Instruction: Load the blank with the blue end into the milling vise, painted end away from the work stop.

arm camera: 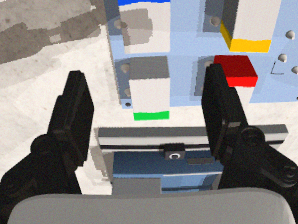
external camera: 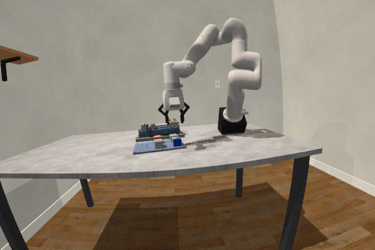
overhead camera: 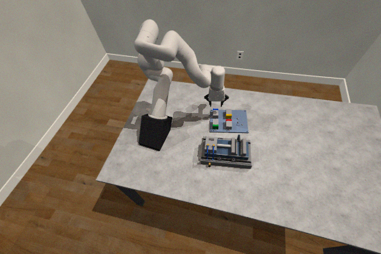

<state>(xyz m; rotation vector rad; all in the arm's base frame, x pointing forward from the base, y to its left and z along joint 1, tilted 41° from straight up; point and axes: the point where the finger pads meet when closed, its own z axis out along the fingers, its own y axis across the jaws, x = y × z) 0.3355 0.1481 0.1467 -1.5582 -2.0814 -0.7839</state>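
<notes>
Now: the blue-ended blank 11 cm below my hand. Also, from my hand: green-ended blank: 11 cm below, 9 cm to the right, 3 cm ahead; infeed plate: 13 cm below, 10 cm ahead, 2 cm to the right; yellow-ended blank: 11 cm below, 9 cm ahead, 3 cm to the left.
</notes>
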